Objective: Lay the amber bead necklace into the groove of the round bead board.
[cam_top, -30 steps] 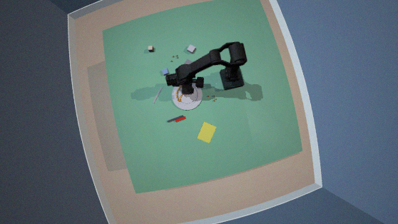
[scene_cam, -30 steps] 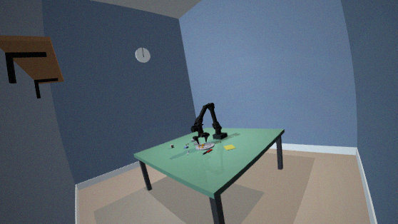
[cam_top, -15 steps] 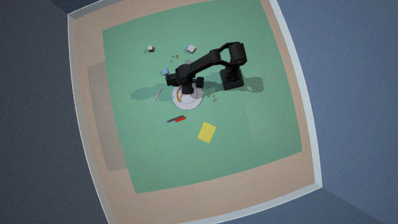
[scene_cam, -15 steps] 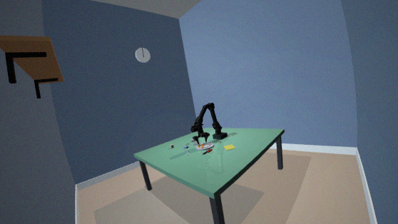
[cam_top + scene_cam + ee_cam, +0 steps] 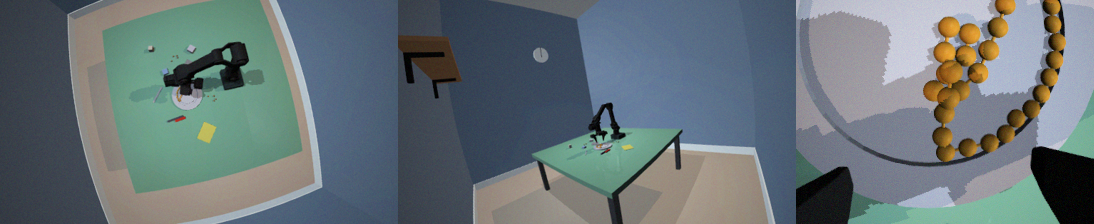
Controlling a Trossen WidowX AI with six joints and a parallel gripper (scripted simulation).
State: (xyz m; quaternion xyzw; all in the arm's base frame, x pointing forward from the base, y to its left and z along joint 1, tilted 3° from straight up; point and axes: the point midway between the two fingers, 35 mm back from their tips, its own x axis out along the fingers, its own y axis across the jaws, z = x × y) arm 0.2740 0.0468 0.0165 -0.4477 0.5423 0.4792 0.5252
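Now: the round grey bead board 60 mm to the left of my gripper tip, 30 mm below it and 10 mm ahead of it. Round my gripper tip: grey rod 210 mm ahead, 50 mm to the left, 40 mm below; then blue block 150 mm ahead, 110 mm to the right, 30 mm below; then grey plate 130 mm to the right, 40 mm below.
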